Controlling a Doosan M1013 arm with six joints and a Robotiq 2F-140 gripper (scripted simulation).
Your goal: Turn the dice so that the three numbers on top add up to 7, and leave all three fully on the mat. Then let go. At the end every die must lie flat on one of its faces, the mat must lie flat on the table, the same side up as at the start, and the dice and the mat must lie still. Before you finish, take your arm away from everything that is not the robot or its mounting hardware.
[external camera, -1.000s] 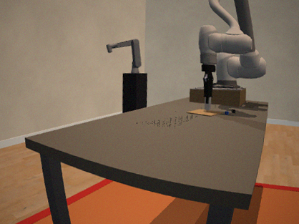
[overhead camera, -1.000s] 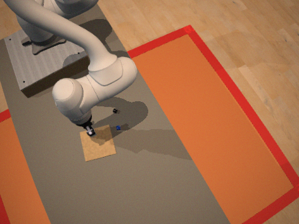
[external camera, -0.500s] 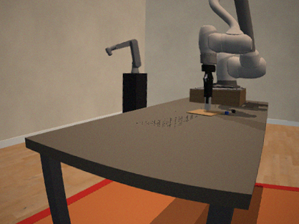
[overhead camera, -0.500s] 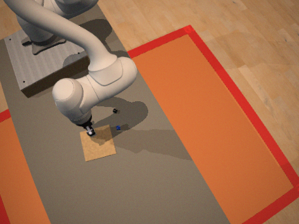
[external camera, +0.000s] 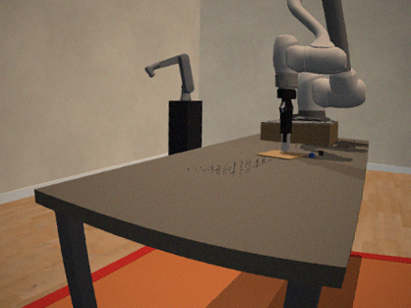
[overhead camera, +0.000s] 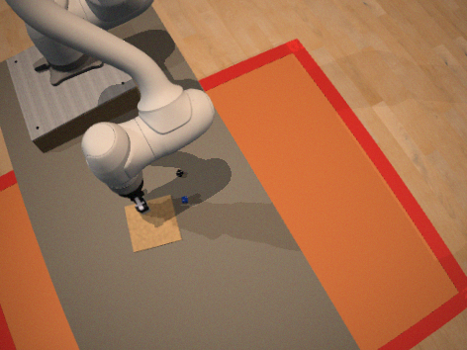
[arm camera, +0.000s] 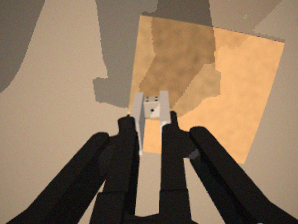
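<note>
Now: the white die 30 mm below my hand. Round my hand: black die (70 mm behind, 130 mm to the left, 40 mm below); then tan mat (50 mm ahead, 10 mm to the left, 40 mm below); then blue die (20 mm ahead, 120 mm to the left, 40 mm below).
</note>
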